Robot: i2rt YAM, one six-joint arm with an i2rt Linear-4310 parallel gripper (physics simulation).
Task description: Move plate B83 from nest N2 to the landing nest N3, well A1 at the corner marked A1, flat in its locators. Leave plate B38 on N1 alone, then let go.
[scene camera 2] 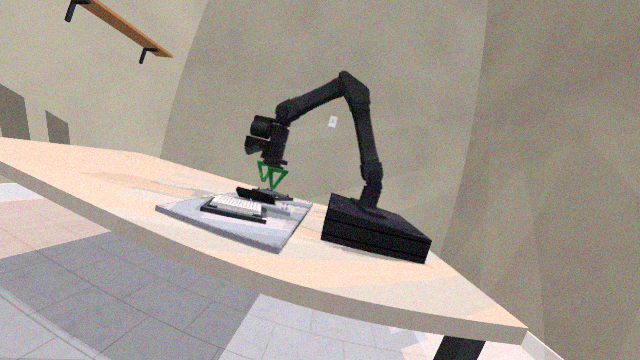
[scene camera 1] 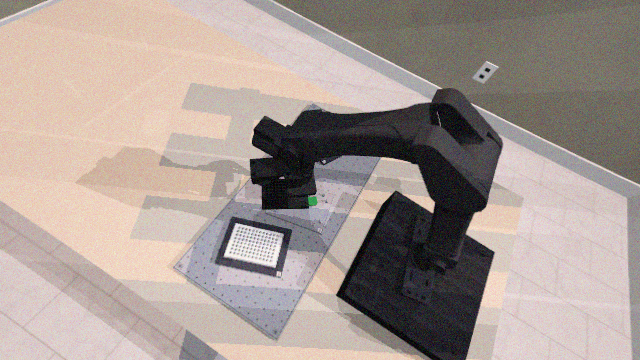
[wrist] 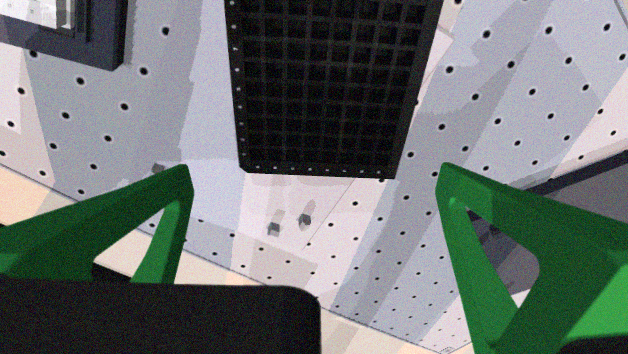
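The black gridded plate B83 (scene camera 1: 275,197) (scene camera 2: 255,195) (wrist: 330,90) is on the pale middle nest N2 (scene camera 1: 310,221) (wrist: 327,197); it looks tilted in scene camera 2, and two of the nest's locators show uncovered in the wrist view. My gripper (scene camera 2: 268,185) (wrist: 314,177) is open and empty, its green fingers low above the plate, one toward each side, near its end. The white plate B38 (scene camera 1: 253,245) (scene camera 2: 235,204) (wrist: 35,14) lies in the dark nest N1 (scene camera 1: 250,270) (wrist: 100,47). The dark landing nest N3 (scene camera 1: 332,159) (scene camera 2: 279,193) (wrist: 590,192) is mostly hidden by the arm in scene camera 1.
All three nests stand on a grey perforated board (scene camera 1: 260,310) (scene camera 2: 185,212) (wrist: 125,125) on the wooden table (scene camera 1: 60,100) (scene camera 2: 310,275). The arm's black base block (scene camera 1: 380,280) (scene camera 2: 375,235) stands beside the board. A wall shelf (scene camera 2: 120,25) is at upper left in scene camera 2.
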